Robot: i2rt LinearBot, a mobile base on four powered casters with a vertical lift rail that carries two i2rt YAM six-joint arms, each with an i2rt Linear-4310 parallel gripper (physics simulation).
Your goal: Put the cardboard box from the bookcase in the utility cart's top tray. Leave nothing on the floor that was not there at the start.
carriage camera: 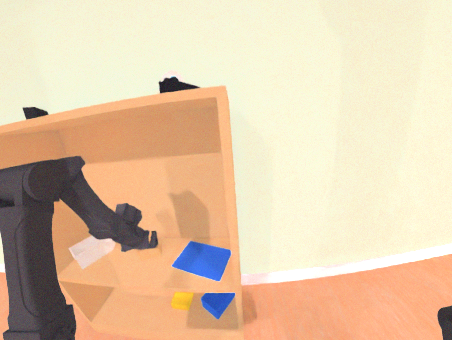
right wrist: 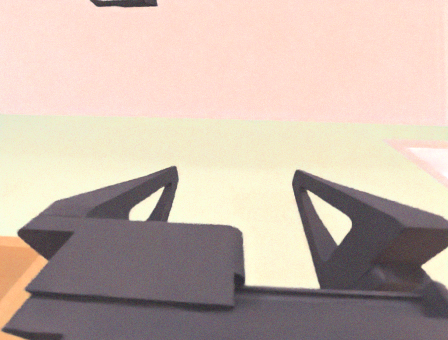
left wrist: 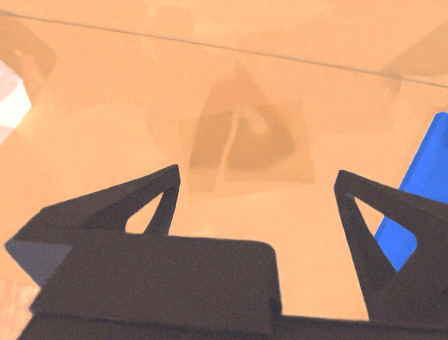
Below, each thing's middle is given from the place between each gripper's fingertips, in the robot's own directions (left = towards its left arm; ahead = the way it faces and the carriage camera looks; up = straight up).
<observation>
Now: right hand 370 mm short of the flat blue book (carriage camera: 208,261), 510 mm to the right of it and 560 mm above it. Round my right hand: cardboard box (left wrist: 264,148) 400 mm ahead, 760 mm to the left, 540 mm below.
Now: left hand 5 cm above the cardboard box, 2 cm short of it and 1 cm to the right of it. Round my left hand: flat blue book 24 cm to the right, 7 cm below, 1 cm behind.
</observation>
